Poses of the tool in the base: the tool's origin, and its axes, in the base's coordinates. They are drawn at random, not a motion.
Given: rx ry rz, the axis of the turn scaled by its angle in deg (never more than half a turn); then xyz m.
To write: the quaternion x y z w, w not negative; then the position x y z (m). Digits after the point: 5 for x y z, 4 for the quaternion.
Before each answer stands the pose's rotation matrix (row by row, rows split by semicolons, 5 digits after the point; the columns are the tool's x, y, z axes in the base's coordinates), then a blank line. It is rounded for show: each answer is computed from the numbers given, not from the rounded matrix.
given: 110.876, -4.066, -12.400, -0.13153, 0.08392, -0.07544
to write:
0.98130 0.05373 -0.18484; -0.15275 -0.36698 -0.91760; -0.11714 0.92868 -0.35191

0.8216, -0.0301, -0.0919, 0.5618, -0.13153, 0.08392, -0.07544
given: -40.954, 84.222, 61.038, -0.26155, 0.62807, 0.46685
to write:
-0.18711 -0.88549 0.42532; 0.12856 0.40717 0.90426; -0.97389 0.22388 0.03765

-0.3033, 0.6238, 0.4521, 0.5607, -0.26155, 0.62807, 0.46685
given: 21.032, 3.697, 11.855, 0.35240, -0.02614, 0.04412
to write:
0.97687 -0.18903 0.09999; 0.21236 0.91256 -0.34949; -0.02518 0.36264 0.93159

0.1822, 0.0320, 0.1027, 0.9774, 0.35240, -0.02614, 0.04412
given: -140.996, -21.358, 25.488, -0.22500, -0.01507, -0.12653
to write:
0.90421 0.15959 -0.39614; 0.36211 -0.77828 0.51299; -0.22644 -0.60730 -0.76152

-0.9279, -0.1406, 0.1677, 0.3018, -0.22500, -0.01507, -0.12653
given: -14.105, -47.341, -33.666, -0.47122, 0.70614, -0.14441
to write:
0.53099 0.57944 -0.61830; -0.39383 0.81482 0.42539; 0.75030 0.01763 0.66086

-0.1176, -0.3946, -0.2806, 0.8670, -0.47122, 0.70614, -0.14441
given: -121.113, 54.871, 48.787, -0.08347, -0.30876, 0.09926
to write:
0.52054 -0.80486 -0.28503; -0.37723 -0.51625 0.76888; -0.76599 -0.29271 -0.57234

-0.8076, 0.3659, 0.3253, 0.3286, -0.08347, -0.30876, 0.09926
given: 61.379, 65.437, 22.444, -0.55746, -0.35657, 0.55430
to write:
0.41623 0.24748 0.87493; 0.73239 0.47900 -0.48390; -0.53885 0.84221 0.01812

0.4793, 0.5110, 0.1753, 0.6916, -0.55746, -0.35657, 0.55430
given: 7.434, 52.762, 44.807, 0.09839, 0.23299, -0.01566
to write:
0.35570 -0.55057 0.75522; 0.65606 0.72260 0.21780; -0.66563 0.41799 0.61823

0.0610, 0.4326, 0.3674, 0.8211, 0.09839, 0.23299, -0.01566
